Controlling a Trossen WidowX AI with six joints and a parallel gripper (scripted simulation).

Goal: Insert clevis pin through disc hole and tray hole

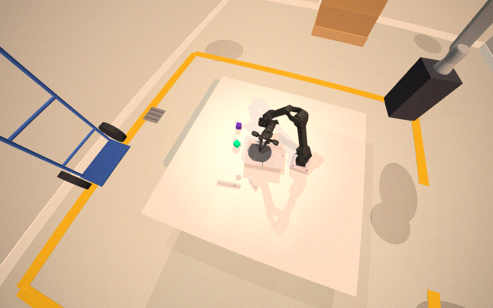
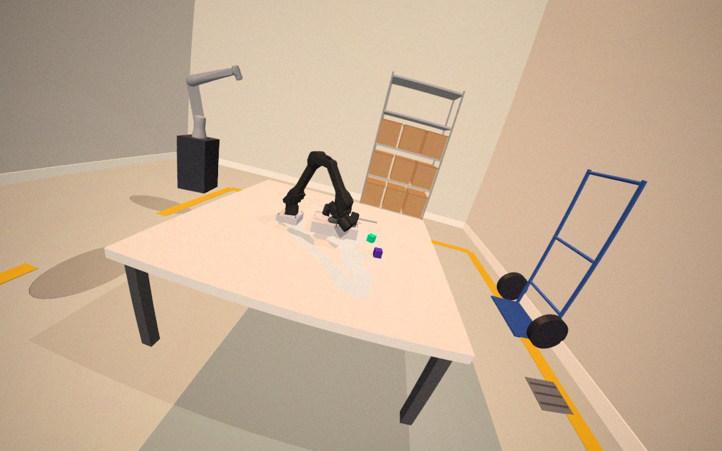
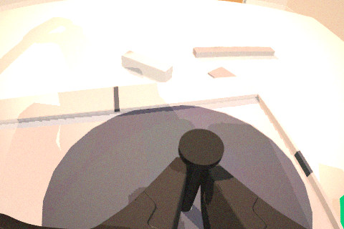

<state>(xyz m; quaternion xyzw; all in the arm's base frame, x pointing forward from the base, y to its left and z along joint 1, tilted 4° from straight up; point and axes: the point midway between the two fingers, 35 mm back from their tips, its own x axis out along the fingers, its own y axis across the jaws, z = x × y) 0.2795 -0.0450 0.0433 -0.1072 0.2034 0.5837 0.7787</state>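
The pale rimmed tray is 4 cm below my gripper tip, 4 cm behind it and 1 cm to the left of it. Round my gripper tip: aluminium disc: 3 cm below; green cube: 17 cm ahead, 7 cm below, 6 cm to the right; clevis pin: 1 cm below.
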